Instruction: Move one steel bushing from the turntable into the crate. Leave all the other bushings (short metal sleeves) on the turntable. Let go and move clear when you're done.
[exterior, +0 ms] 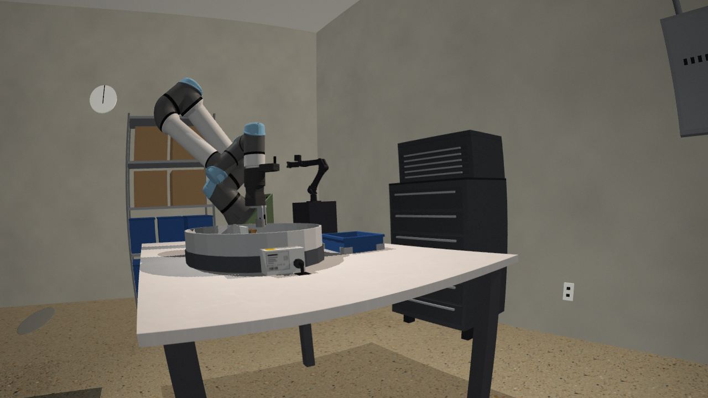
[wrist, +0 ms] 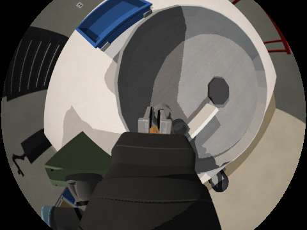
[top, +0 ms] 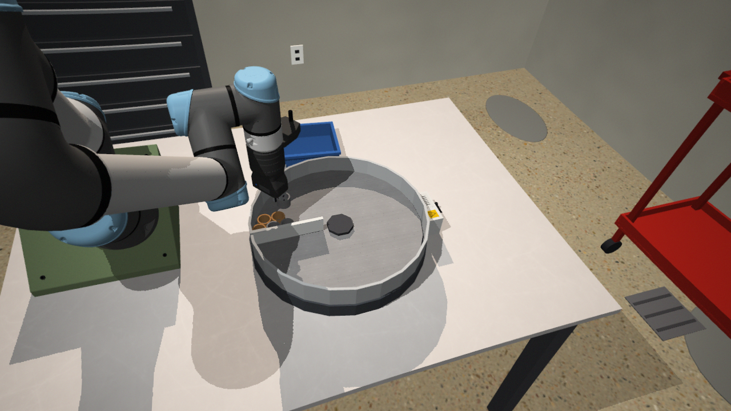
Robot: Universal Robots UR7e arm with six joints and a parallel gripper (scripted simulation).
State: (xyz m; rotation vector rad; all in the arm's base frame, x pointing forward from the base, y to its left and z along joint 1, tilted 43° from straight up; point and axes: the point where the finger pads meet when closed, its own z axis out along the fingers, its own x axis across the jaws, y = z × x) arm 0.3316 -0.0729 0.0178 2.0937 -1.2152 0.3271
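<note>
Right now the blue crate is 26 cm to the left of my hand, 15 cm ahead of it and 9 cm below it. Also, from my hand: round grey turntable: 12 cm ahead, 9 cm to the right, 6 cm below.
</note>
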